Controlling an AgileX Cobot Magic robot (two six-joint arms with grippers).
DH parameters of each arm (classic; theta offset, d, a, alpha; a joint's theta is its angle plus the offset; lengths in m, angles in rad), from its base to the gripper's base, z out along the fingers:
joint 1: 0 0.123 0 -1.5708
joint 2: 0.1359 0 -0.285 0
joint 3: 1.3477 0 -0.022 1.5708
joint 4: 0 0.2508 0 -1.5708
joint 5: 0 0 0.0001 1.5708
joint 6: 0 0.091 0 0
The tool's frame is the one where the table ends.
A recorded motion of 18 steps. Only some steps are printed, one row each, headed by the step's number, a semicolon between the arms.
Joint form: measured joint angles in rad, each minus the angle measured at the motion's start. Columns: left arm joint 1, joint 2, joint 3, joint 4, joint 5, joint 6; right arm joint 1, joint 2, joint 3, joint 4, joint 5, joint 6.
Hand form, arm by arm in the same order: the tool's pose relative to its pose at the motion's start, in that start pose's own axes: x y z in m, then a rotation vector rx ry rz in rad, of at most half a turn. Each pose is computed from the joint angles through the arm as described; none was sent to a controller.
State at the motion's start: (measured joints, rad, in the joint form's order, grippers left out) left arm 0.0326 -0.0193 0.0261 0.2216 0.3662 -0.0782; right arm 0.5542 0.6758 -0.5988 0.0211 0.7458 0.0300
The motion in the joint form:
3: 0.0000 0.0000 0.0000 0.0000 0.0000 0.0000; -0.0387 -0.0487 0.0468 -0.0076 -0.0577 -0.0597
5: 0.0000 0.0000 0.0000 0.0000 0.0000 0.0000; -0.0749 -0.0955 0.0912 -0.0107 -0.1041 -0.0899
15: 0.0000 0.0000 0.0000 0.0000 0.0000 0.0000; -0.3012 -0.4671 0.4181 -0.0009 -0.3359 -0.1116
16: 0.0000 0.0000 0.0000 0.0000 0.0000 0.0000; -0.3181 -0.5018 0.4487 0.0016 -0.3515 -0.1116
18: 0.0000 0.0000 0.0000 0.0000 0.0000 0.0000; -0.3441 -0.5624 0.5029 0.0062 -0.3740 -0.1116
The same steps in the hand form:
3: 0.0000 0.0000 0.0000 0.0000 0.0000 0.0000; 0.0079 -0.0053 -0.0013 0.0344 -0.0603 -0.0403
5: 0.0000 0.0000 0.0000 0.0000 0.0000 0.0000; 0.0164 -0.0096 -0.0024 0.0666 -0.1085 -0.0509
15: 0.0000 0.0000 0.0000 0.0000 0.0000 0.0000; 0.0889 -0.0244 0.0024 0.2688 -0.3810 0.0458
16: 0.0000 0.0000 0.0000 0.0000 0.0000 0.0000; 0.0958 -0.0249 0.0047 0.2841 -0.4005 0.0542
18: 0.0000 0.0000 0.0000 0.0000 0.0000 0.0000; 0.1080 -0.0255 0.0098 0.3075 -0.4292 0.0674

